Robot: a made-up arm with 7 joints. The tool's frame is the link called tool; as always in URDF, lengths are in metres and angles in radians. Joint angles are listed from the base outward. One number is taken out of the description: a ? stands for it. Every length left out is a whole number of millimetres.
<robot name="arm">
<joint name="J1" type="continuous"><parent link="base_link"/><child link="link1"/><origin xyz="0.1 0 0.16" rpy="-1.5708 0 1.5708"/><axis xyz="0 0 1"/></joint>
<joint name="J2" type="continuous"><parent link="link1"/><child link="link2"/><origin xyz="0.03 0.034 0" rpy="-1.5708 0 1.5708"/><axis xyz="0 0 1"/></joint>
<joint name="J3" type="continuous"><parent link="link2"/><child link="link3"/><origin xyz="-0.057 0.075 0" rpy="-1.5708 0 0"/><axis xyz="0 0 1"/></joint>
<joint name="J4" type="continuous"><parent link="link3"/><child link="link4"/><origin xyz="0.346 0.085 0" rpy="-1.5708 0 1.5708"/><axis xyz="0 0 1"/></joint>
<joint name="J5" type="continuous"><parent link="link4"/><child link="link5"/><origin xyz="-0.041 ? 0" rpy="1.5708 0 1.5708"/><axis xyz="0 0 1"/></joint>
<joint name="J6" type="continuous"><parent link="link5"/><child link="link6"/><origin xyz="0.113 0.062 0" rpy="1.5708 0 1.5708"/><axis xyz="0 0 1"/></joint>
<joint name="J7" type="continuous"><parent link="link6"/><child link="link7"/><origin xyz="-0.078 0.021 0" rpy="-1.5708 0 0"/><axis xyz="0 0 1"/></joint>
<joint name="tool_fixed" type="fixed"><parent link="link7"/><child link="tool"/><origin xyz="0.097 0.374 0" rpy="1.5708 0 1.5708"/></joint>
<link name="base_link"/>
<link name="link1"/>
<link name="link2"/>
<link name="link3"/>
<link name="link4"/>
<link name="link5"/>
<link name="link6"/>
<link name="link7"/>
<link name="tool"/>
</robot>
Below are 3 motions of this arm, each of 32 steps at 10 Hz.
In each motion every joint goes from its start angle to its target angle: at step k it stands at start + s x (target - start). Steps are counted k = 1, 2, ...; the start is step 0. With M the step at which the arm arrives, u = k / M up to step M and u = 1 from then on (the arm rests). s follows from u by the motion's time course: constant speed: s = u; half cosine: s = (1 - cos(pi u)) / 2; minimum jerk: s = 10 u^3 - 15 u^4 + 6 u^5.
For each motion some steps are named. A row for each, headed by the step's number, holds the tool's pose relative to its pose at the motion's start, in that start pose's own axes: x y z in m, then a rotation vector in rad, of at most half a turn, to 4 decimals.
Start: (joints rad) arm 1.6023 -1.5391 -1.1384 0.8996 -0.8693 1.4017 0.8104
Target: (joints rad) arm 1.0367 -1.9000 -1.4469 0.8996 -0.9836 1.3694 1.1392
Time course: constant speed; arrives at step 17
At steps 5, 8, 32:
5: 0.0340 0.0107 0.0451 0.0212 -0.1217 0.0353
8: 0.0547 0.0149 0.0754 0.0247 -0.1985 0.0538
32: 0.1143 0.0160 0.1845 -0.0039 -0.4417 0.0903

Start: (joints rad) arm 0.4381 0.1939 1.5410 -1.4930 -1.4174 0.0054 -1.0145
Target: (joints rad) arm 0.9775 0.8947 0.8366 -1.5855 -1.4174 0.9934 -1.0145
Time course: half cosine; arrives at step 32
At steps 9, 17, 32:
9: -0.0976 0.0028 0.0036 -0.0178 -0.2258 0.0741
17: -0.2753 0.0357 -0.0578 -0.1549 -0.6578 0.1172
32: -0.3750 0.1321 -0.2029 -0.4474 -1.0462 -0.0409

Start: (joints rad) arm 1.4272 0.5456 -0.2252 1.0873 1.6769 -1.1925 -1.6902
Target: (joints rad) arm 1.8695 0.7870 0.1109 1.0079 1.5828 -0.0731 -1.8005
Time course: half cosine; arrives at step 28
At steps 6, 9, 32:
6: -0.0089 0.0363 0.0210 0.0224 -0.0485 0.1283
9: -0.0270 0.0771 0.0453 0.0459 -0.1042 0.2784
32: -0.2980 0.2390 0.1570 0.1493 -0.4212 1.2739

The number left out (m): -0.119
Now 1 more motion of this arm.
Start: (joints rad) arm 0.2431 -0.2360 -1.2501 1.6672 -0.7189 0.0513 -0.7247
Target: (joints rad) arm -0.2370 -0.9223 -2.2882 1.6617 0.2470 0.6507 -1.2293
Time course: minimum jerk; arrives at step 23
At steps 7, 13, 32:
7: 0.0043 0.0334 -0.0175 0.0636 0.1642 0.0947
13: -0.0273 0.1394 -0.0311 0.3389 0.5359 0.5986
32: -0.1110 0.1844 0.0134 0.6381 0.8004 1.1825

